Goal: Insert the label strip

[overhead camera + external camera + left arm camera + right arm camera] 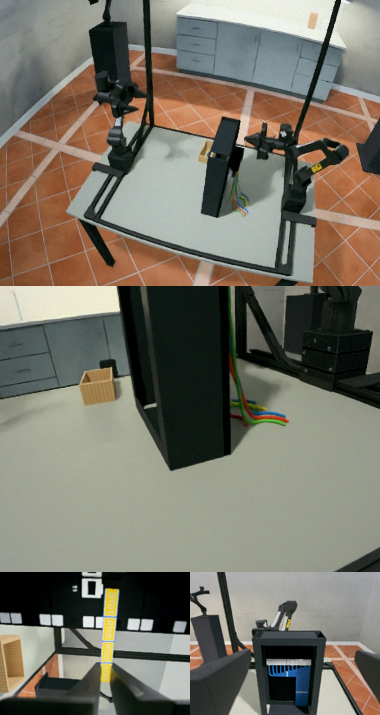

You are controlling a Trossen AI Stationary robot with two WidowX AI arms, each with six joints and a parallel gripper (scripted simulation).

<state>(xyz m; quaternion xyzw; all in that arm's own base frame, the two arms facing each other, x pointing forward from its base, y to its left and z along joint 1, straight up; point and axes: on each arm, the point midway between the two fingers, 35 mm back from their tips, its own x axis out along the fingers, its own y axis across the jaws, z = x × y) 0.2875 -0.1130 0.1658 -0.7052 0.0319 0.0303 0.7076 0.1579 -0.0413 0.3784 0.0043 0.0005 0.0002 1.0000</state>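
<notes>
The yellow label strip is 3 cm to the right of my left hand and 3 cm ahead of it. Also, from my left hand: small box: 27 cm below, 21 cm to the right, 11 cm behind.
</notes>
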